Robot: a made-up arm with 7 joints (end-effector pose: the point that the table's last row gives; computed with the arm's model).
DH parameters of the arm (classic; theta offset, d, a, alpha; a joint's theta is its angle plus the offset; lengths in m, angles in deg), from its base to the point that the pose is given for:
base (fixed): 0 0.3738 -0.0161 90
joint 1: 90 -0.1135 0.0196 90
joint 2: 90 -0.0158 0.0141 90
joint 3: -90 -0.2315 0.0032 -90
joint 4: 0 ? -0.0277 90
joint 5: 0 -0.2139 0.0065 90
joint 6: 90 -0.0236 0.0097 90
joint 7: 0 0.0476 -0.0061 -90
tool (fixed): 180 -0.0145 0 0
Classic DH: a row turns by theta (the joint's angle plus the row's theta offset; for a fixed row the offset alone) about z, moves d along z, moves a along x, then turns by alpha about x.
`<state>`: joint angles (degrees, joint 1 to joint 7).
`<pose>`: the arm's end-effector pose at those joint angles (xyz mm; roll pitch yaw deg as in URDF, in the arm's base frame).
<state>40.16 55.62 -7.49 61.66 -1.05 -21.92 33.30</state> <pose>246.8 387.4 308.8 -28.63 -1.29 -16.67</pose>
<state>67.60 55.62 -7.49 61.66 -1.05 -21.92 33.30</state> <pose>247.1 387.4 437.3 -20.06 -27.47 -18.86</pose>
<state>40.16 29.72 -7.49 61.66 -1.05 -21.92 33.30</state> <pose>308.5 255.6 235.7 -46.67 -9.46 -31.84</pose>
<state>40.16 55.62 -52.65 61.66 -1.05 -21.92 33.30</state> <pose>253.6 322.1 189.8 -31.17 39.18 -37.90</pose>
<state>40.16 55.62 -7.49 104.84 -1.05 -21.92 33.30</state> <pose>222.0 253.8 399.3 -0.01 -11.11 -51.20</pose>
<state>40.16 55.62 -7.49 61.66 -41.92 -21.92 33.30</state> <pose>226.3 421.7 334.2 6.12 17.64 0.64</pose>
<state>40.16 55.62 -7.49 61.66 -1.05 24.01 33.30</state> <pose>214.3 367.3 304.9 -48.87 23.11 13.35</pose>
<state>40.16 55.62 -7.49 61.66 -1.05 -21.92 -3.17</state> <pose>254.6 388.3 314.7 -34.68 -32.66 3.10</pose>
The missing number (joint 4, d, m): -0.0328
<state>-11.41 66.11 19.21 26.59 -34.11 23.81 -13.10</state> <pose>-16.0 511.0 250.3 22.58 -2.54 85.11</pose>
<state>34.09 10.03 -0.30 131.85 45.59 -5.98 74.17</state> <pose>126.4 84.5 376.2 -10.21 -19.28 -125.88</pose>
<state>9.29 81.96 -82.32 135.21 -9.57 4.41 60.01</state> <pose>20.0 206.4 217.7 -116.53 42.06 -155.68</pose>
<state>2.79 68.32 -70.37 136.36 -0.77 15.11 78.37</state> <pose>21.7 168.2 221.9 -121.06 28.09 -161.94</pose>
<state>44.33 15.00 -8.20 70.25 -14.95 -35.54 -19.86</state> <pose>346.7 167.0 288.7 -62.51 -63.17 -4.07</pose>
